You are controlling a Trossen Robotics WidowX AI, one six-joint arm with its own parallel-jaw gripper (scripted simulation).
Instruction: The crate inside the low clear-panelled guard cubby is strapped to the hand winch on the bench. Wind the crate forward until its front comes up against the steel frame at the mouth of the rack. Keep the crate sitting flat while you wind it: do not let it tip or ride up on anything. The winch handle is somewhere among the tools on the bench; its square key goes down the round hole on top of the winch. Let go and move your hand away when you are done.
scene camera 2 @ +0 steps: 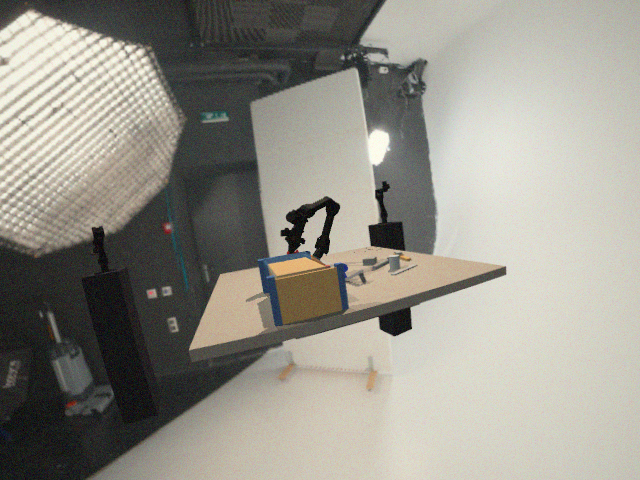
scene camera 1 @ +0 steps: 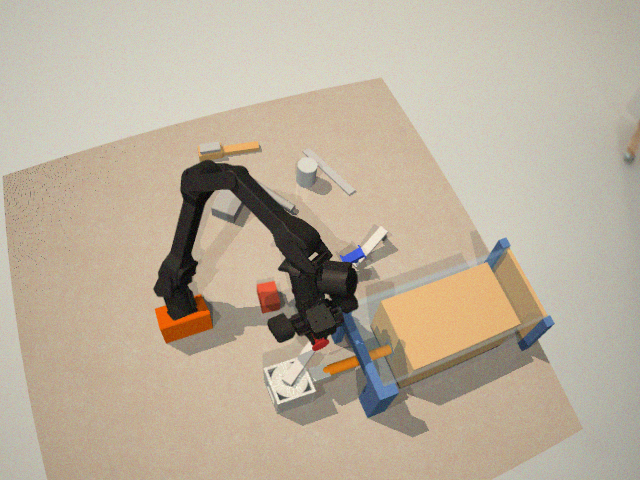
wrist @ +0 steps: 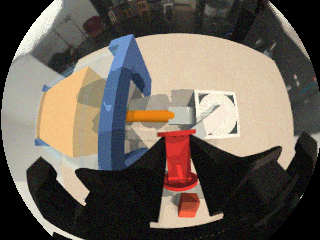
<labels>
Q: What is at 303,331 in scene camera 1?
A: The gripper.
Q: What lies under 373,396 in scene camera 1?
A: A blue steel frame.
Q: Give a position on a hand winch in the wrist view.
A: At 203,102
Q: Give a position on a hand winch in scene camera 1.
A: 273,375
</labels>
